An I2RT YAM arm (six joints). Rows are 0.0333 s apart.
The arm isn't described. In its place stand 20 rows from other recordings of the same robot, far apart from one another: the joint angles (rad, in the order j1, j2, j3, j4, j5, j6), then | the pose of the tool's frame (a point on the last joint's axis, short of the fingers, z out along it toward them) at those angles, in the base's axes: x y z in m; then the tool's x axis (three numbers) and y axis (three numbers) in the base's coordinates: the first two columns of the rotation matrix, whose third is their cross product.
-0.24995, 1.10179, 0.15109, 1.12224, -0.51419, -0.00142 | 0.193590 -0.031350 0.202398 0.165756 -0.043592 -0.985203 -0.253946 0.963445 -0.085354
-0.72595, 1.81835, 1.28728, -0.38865, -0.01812, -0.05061 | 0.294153 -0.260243 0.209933 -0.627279 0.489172 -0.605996 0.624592 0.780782 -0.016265
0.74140, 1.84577, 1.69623, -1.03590, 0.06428, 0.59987 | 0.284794 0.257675 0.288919 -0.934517 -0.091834 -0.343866 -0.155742 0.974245 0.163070
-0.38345, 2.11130, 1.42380, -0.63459, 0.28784, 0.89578 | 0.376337 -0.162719 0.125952 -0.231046 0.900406 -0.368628 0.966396 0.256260 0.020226
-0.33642, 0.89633, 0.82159, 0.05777, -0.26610, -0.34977 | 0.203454 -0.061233 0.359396 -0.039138 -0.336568 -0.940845 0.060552 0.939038 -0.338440
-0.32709, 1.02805, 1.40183, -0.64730, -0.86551, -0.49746 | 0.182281 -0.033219 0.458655 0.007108 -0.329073 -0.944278 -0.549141 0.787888 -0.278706
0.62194, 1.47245, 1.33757, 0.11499, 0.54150, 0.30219 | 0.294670 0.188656 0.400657 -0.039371 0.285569 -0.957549 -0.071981 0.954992 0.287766
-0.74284, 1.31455, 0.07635, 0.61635, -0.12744, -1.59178 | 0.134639 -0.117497 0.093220 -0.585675 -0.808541 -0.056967 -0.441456 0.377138 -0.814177
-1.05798, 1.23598, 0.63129, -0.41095, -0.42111, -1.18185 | 0.123095 -0.188957 0.182422 -0.796142 -0.307234 -0.521311 -0.124327 0.926188 -0.355976
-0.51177, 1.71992, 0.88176, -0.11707, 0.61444, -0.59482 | 0.275243 -0.178139 0.148400 -0.976447 0.023305 -0.214497 0.172922 0.679080 -0.713406
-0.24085, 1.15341, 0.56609, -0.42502, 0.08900, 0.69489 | 0.201410 -0.052728 0.176192 -0.451212 0.767548 -0.455277 0.744975 0.604845 0.281381
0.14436, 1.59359, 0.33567, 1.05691, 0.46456, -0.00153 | 0.261777 0.021938 0.141666 -0.198050 -0.030173 -0.979727 0.305527 0.947830 -0.090952
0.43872, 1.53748, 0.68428, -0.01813, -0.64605, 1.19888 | 0.247509 0.139811 0.153855 -0.894622 0.401924 0.195214 0.394590 0.505667 0.767202
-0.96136, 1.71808, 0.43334, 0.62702, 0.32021, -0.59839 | 0.145785 -0.228413 0.090636 -0.807861 0.223170 -0.545486 0.563756 0.562507 -0.604786
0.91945, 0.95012, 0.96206, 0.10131, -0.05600, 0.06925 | 0.131530 0.175824 0.403562 0.011073 0.128480 -0.991650 -0.830494 0.553517 0.062441
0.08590, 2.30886, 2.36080, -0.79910, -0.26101, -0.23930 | 0.516007 0.053655 0.307780 -0.593406 -0.280941 -0.754282 -0.424246 0.905540 -0.003518
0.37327, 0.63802, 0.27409, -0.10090, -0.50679, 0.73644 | 0.135433 0.071597 0.192480 -0.794727 0.319421 -0.516119 -0.255164 0.595715 0.761587
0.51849, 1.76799, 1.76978, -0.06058, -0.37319, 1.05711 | 0.361474 0.221186 0.426527 -0.702303 0.533005 -0.471885 -0.337649 0.334159 0.879961
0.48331, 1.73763, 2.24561, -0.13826, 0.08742, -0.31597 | 0.312050 0.160262 0.584985 0.425579 -0.126239 -0.896073 -0.272079 0.926553 -0.259754
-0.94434, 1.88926, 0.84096, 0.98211, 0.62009, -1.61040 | 0.205831 -0.319700 0.175048 -0.996915 -0.009513 0.077912 -0.078310 0.053247 -0.995506
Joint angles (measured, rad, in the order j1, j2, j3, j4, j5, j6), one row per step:
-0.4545, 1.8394, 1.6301, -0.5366, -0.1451, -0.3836
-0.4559, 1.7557, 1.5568, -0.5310, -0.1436, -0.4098
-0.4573, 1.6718, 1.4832, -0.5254, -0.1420, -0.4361
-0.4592, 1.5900, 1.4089, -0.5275, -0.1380, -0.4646
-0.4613, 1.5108, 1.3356, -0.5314, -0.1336, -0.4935
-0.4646, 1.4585, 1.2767, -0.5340, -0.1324, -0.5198
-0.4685, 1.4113, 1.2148, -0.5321, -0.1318, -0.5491
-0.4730, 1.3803, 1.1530, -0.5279, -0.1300, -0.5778
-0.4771, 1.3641, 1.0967, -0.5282, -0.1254, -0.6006
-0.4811, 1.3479, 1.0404, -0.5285, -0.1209, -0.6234
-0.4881, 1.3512, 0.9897, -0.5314, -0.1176, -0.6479
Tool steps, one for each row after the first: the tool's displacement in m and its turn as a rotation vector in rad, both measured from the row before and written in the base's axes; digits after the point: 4 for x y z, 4 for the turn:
-0.0186, 0.0084, 0.0089, -0.0268, -0.0089, 0.0149
-0.0190, 0.0087, 0.0070, -0.0271, -0.0085, 0.0146
-0.0194, 0.0086, 0.0036, -0.0257, 0.0022, 0.0135
-0.0191, 0.0085, 0.0012, -0.0247, 0.0056, 0.0132
-0.0133, 0.0054, -0.0036, -0.0158, 0.0143, 0.0128
-0.0122, 0.0047, -0.0064, -0.0158, 0.0180, 0.0148
-0.0094, 0.0031, -0.0113, -0.0094, 0.0304, 0.0134
-0.0071, 0.0021, -0.0141, -0.0001, 0.0422, 0.0084
-0.0076, 0.0024, -0.0141, 0.0007, 0.0420, 0.0094
-0.0055, 0.0005, -0.0174, 0.0090, 0.0563, 0.0094

